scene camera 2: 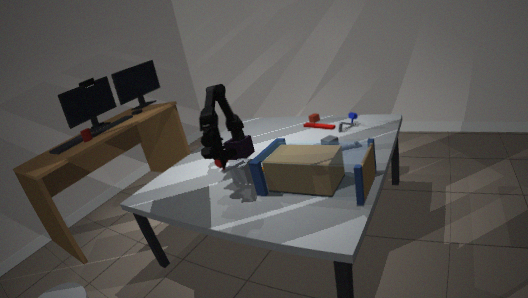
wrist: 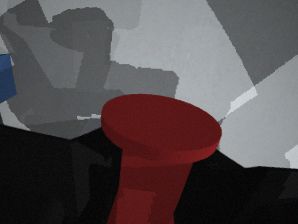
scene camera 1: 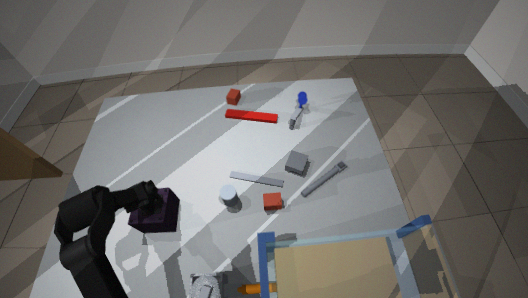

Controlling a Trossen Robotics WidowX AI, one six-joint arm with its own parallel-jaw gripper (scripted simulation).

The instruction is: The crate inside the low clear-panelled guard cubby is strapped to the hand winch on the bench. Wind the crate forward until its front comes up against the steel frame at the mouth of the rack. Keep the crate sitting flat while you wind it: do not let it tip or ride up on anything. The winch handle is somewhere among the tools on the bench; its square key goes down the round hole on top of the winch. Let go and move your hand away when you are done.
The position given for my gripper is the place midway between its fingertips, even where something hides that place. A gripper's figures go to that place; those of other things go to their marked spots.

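My gripper [wrist: 152,123] is 100 mm from the lens, while a red knob [wrist: 161,137] is 50 mm from the lens.
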